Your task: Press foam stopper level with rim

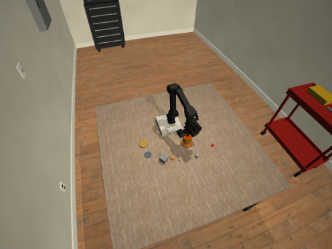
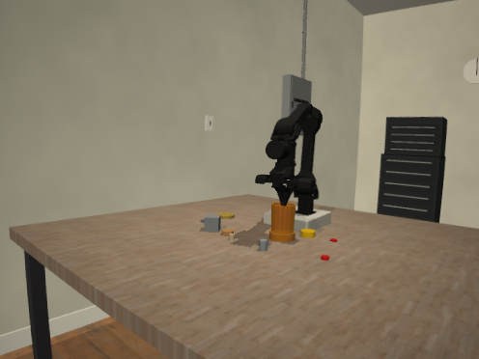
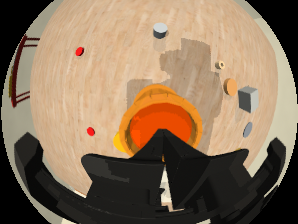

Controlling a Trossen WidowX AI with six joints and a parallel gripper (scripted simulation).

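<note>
Now: hand 4 cm above the orange foam stopper. Round my hand: small tan disc (15 cm to the right, 13 cm below, 10 cm ahead); then yellow disc (13 cm below, 9 cm behind, 4 cm to the left); then small grey cylinder (14 cm ahead, 12 cm below, 4 cm to the left).
</note>
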